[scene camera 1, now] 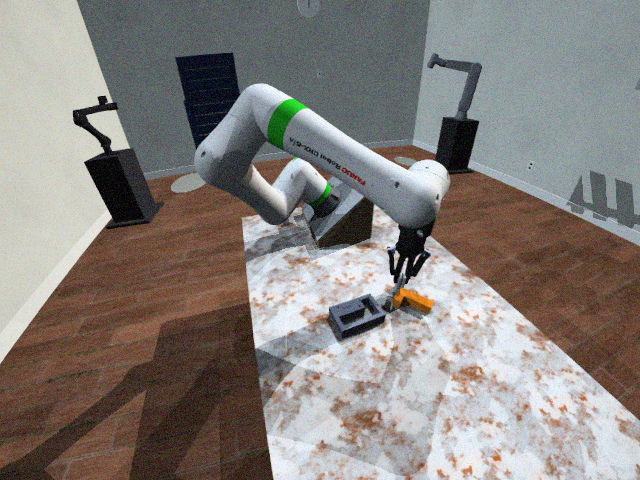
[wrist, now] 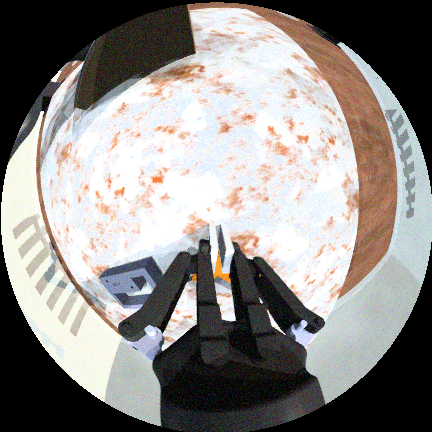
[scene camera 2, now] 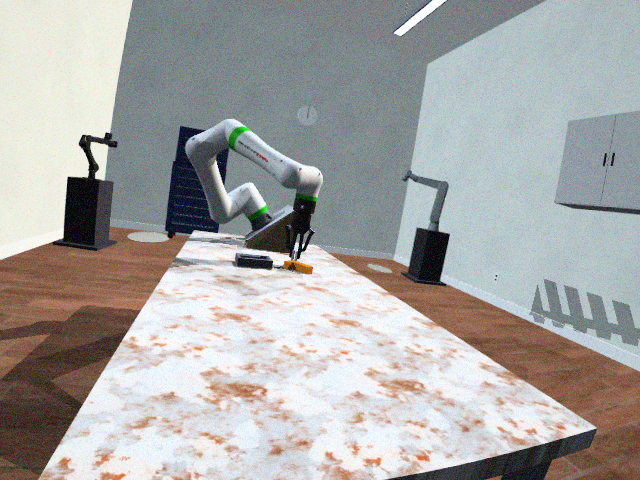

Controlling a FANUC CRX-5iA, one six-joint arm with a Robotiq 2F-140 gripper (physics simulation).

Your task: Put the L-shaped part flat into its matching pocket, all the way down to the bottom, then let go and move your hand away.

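Frame: origin at the arm's base, x right, y ahead, z up, level; centimetres.
Seen in the pictures: gripper, fingertip midpoint: point(scene camera 1: 397, 289) point(wrist: 215, 232) point(scene camera 2: 292, 266); arm's base, origin of the base link: point(scene camera 1: 328, 203) point(scene camera 2: 264, 224).
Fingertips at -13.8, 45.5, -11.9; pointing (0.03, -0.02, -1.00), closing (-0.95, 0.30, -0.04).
Pixels of each thing's top centre, then the offset from my fingertips to it, as dx, dy, dz. Level surfaces: height alone.
- orange L-shaped part, middle of its top: point(wrist: 233, 284) point(scene camera 1: 413, 300) point(scene camera 2: 298, 263) -1.2, +7.7, +3.0
- dark grey block, middle of its top: point(wrist: 130, 292) point(scene camera 1: 357, 310) point(scene camera 2: 254, 256) +17.2, +7.9, +3.6
- marbled table, its level: dz -0.1
The orange L-shaped part point(scene camera 1: 417, 301) point(scene camera 2: 300, 267) point(wrist: 221, 273) is low over the table, right of the pocket block in both scene views. Whether it touches the table is hard to tell. My gripper point(scene camera 1: 399, 290) point(scene camera 2: 295, 255) point(wrist: 215, 232) points down and is shut on the part at its bend end. In the wrist view the fingers hide much of the part. The dark grey block point(scene camera 1: 362, 328) point(scene camera 2: 253, 262) point(wrist: 117, 284) with the L-shaped pocket stands flat on the table, apart from the part. Its pocket looks empty; a finger linkage covers one side of the block in the wrist view.
The marbled table point(scene camera 1: 361, 428) point(scene camera 2: 310, 361) carries everything. The wedge-shaped robot base point(scene camera 1: 351, 227) point(scene camera 2: 271, 236) point(wrist: 142, 55) stands behind the block. Two other arms on black pedestals point(scene camera 1: 116, 186) point(scene camera 1: 454, 142) and a dark blue cabinet point(scene camera 1: 209, 93) stand on the floor farther back.
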